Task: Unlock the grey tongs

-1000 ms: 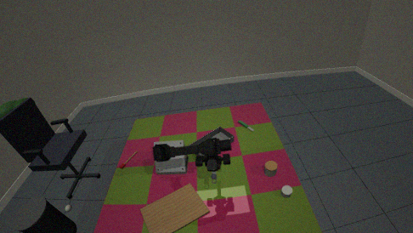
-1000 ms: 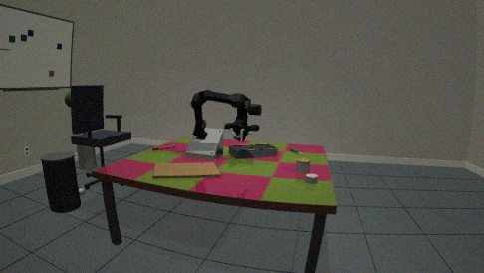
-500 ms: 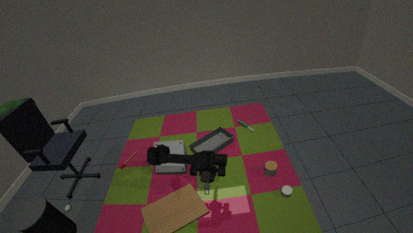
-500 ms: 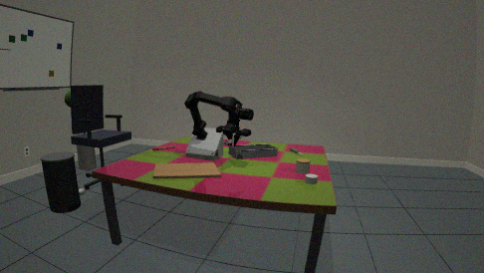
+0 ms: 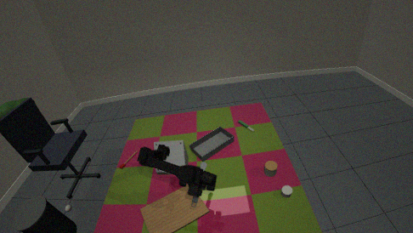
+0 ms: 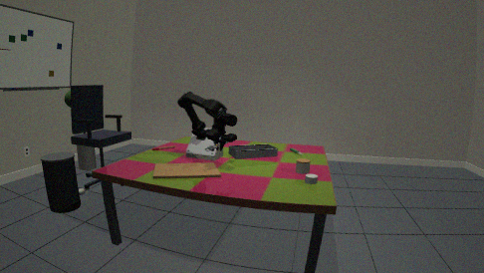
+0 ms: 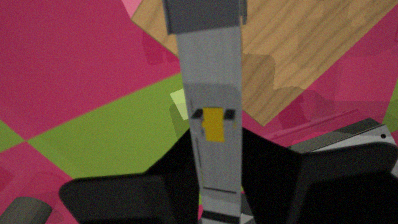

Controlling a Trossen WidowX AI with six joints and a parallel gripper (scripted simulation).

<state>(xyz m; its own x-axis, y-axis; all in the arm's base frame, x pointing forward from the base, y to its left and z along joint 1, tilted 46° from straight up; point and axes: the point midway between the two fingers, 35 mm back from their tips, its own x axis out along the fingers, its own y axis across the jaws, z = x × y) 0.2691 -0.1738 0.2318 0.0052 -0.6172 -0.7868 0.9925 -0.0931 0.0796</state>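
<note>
The wooden board is 160 mm behind my gripper tip, 110 mm below it and 90 mm to the right of it. From my gripper tip the other things lie so: roasting tin: 460 mm to the left, 90 mm below, 30 mm ahead; then cork-lidded jar: 430 mm ahead, 190 mm to the left, 90 mm below; then yellow lock piece: 30 mm to the right, 30 mm above.
</note>
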